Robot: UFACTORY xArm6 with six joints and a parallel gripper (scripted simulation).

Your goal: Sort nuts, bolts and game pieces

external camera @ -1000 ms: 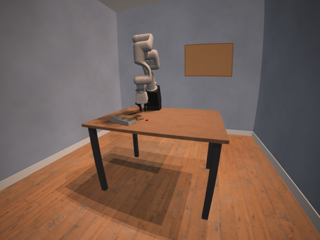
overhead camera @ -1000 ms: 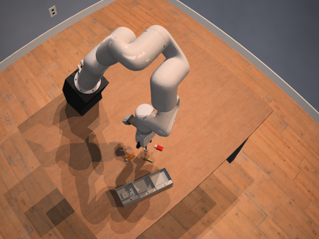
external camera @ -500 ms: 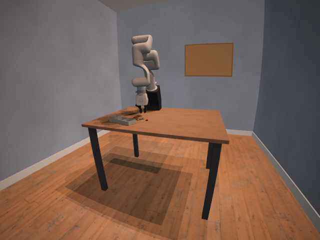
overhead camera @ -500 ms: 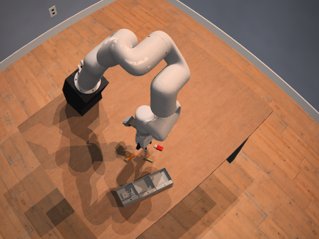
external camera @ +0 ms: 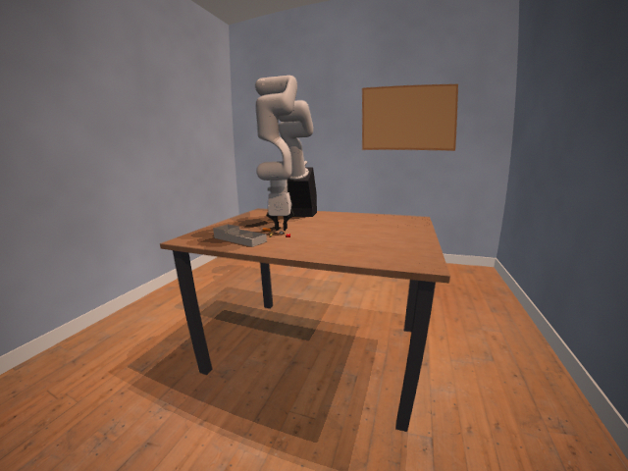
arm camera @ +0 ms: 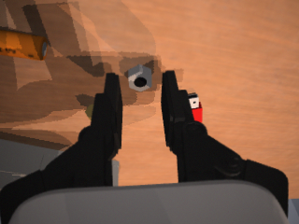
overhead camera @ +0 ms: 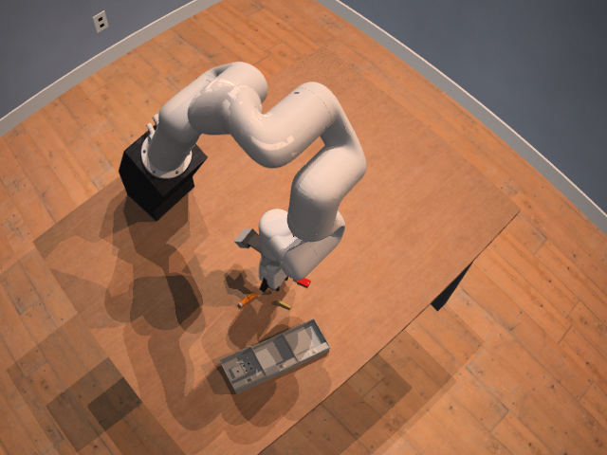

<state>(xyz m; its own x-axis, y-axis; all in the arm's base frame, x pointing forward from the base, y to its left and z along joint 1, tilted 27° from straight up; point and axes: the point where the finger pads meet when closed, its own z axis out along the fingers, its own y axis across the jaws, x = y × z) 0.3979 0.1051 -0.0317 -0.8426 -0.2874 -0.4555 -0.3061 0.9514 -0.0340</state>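
The grey hex nut is 30 mm below my hand. From my hand the other things lie so: orange cylinder (10 mm behind, 90 mm to the right, 30 mm below); then brass bolt (50 mm ahead, 20 mm to the right, 30 mm below); then red USB stick (20 mm ahead, 50 mm to the left, 30 mm below).
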